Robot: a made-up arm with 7 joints.
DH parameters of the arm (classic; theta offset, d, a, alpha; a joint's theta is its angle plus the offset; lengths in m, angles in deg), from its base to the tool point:
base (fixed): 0 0 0 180
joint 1: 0 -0.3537 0 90
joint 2: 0 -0.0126 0 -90
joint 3: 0 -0.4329 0 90
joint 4: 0 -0.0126 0 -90
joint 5: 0 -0.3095 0 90
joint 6: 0 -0.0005 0 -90
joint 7: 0 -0.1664 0 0
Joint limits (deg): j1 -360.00..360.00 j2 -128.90..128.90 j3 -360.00..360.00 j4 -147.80..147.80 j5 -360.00..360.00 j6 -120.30..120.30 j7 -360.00..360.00
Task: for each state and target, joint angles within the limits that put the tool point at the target. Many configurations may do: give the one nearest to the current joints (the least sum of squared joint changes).
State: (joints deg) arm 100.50 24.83 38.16 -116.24 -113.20 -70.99 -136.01
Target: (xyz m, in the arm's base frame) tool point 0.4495 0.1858 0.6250
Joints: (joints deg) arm 128.01 -13.95 54.05 -108.16 -117.58 -53.80 -136.01
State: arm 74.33 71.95 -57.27 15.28 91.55 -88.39 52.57
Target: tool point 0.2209 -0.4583 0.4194
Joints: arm 93.05 75.42 -53.61 69.25 119.04 -120.00 52.57
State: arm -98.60 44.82 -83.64 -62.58 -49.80 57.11 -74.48
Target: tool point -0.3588 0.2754 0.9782
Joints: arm -149.42 46.11 -67.72 -34.76 -49.00 87.07 -74.48
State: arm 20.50 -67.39 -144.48 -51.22 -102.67 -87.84 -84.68
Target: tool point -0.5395 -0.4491 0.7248
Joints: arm -28.38 -81.15 -122.81 -46.02 -108.66 -61.42 -84.68
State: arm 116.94 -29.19 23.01 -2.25 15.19 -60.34 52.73
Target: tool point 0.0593 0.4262 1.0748
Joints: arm 93.97 -23.80 17.84 5.05 8.70 -61.51 52.73
